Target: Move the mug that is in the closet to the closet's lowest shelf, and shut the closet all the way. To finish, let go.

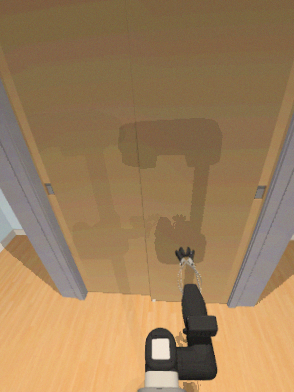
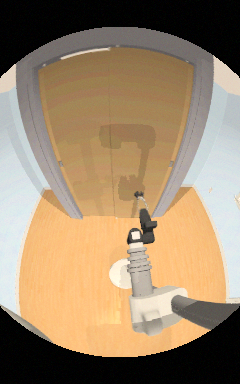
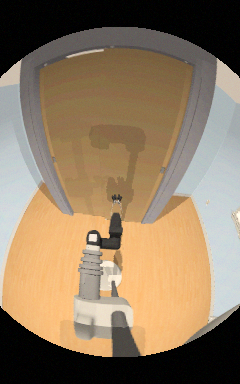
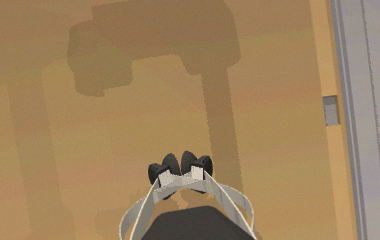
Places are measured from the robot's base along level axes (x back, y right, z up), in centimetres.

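Pixels of known places: gripper, fingertip midpoint: (image 1: 184, 248) (image 2: 138, 191) (image 3: 116, 194) (image 4: 180, 165); robot's base, link origin: (image 2: 125, 272) (image 3: 105, 274).
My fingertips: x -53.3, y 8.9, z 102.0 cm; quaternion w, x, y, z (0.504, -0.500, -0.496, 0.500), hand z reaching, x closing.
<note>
For each thing: its middle in the pictures, then the offset to it from my fingertips. "*": a spot on its surface instead. Level surfaces: height alone.
- left pull, surface spot: (image 1: 49, 189) (image 2: 60, 163) * dx -43.9, dy -70.0, dz +0.1 cm
- right pull, surface spot: (image 4: 331, 111) (image 1: 260, 192) (image 2: 170, 163) * dx -33.3, dy +42.0, dz +0.5 cm
- wooden floor, surface height: dz -104.9 cm
The closet has two wooden sliding door panels, the left panel (image 1: 75, 125) and the right panel (image 1: 240, 125) (image 4: 280, 100), which meet near the middle and cover the opening. A small grey recessed pull sits near each outer edge: the left pull (image 1: 49, 189) (image 2: 61, 163) and the right pull (image 1: 260, 192) (image 4: 331, 111) (image 2: 171, 163). My gripper (image 1: 185, 254) (image 2: 139, 194) (image 3: 116, 198) (image 4: 180, 165) points toward the right panel, left of and lower than its pull. Its fingertips are nearly together with nothing between them. The mug and the shelves do not show; the inside is hidden.
A grey door frame (image 1: 37, 210) (image 4: 357, 100) stands out on both sides of the panels. Light blue walls flank it. The wooden floor (image 1: 110, 330) lies in front. My extended arm (image 2: 141, 282) (image 3: 90, 285) reaches over the floor, and robot shadows fall on the panels.
</note>
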